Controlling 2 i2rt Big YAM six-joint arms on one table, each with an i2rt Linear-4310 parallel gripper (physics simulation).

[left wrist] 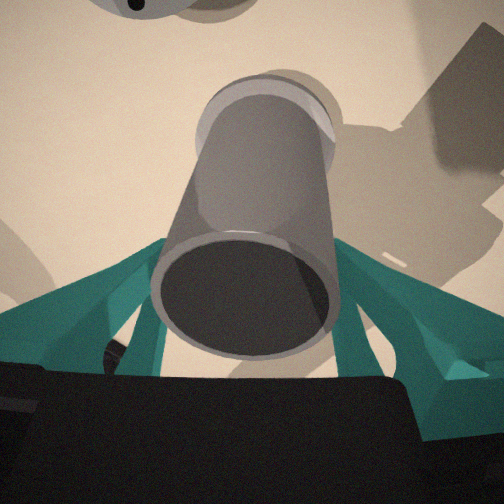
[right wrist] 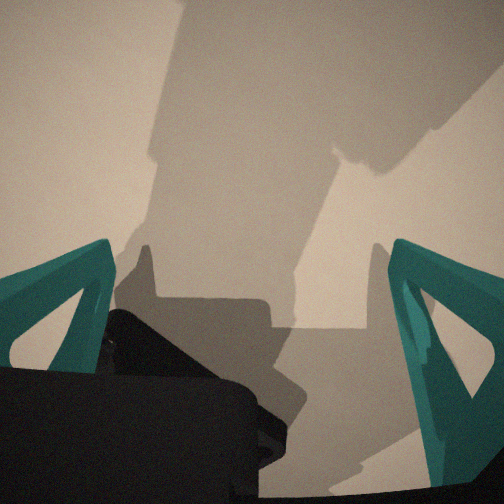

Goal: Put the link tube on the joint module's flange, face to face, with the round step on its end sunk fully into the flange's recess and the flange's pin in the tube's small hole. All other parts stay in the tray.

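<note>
In the left wrist view my left gripper (left wrist: 247,280) is shut on the grey link tube (left wrist: 260,215), its teal fingers pressed on both sides near the open hollow end. The tube hangs upright above the beige table, with its flanged far end pointing down. At the top edge a round grey part with a small dark hole (left wrist: 137,5) shows only in part; it looks like the joint module's flange, up and left of the tube. In the right wrist view my right gripper (right wrist: 250,310) is open wide and empty over bare table.
A dark grey slab (left wrist: 470,120) lies at the upper right of the left wrist view, partly in shadow. The right wrist view shows only arm shadows on the table.
</note>
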